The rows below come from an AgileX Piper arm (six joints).
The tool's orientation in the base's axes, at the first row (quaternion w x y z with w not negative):
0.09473, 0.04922, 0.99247, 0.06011
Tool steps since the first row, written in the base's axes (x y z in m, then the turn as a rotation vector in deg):
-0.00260, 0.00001, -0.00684, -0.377, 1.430, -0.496
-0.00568, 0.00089, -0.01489, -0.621, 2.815, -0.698
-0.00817, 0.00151, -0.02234, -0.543, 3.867, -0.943
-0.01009, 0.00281, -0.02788, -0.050, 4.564, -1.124
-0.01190, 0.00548, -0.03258, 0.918, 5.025, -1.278
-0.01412, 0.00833, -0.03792, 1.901, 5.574, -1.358
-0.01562, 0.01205, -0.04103, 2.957, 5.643, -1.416
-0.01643, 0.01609, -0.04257, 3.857, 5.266, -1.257
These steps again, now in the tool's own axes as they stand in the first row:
0.00379, -0.00109, 0.00616, 0.615, 1.316, 0.568
0.00836, -0.00153, 0.01351, 1.041, 2.638, 0.870
0.01222, -0.00209, 0.02036, 1.124, 3.652, 1.239
0.01524, -0.00168, 0.02553, 0.751, 4.360, 1.588
0.01816, 0.00020, 0.03005, -0.116, 4.879, 1.977
0.02161, 0.00213, 0.03514, -1.002, 5.496, 2.306
0.02405, 0.00528, 0.03829, -2.016, 5.648, 2.575
0.02556, 0.00900, 0.04008, -2.966, 5.374, 2.553

